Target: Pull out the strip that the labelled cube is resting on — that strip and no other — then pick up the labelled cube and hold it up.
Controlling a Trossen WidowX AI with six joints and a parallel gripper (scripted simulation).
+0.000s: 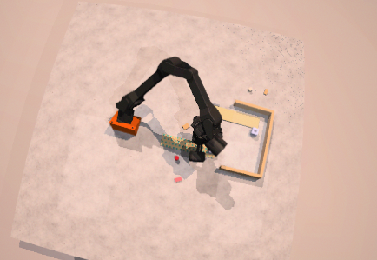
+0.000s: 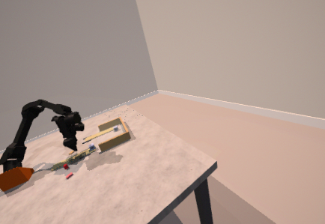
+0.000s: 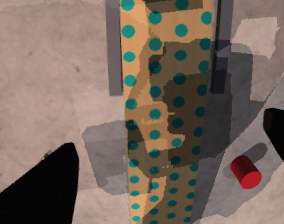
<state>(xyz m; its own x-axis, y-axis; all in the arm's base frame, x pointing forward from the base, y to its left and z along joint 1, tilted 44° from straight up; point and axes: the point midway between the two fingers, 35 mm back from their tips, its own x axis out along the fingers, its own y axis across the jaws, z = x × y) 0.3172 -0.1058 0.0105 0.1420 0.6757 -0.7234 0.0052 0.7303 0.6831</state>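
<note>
Now: gripper tip 30 mm past the dotted strip and 60 mm above it. From my gripper tip the other things lie so: pink block (60 mm behind, 160 mm to the right, 50 mm below); small tan block (50 mm behind, 90 mm to the left, 60 mm below).
</note>
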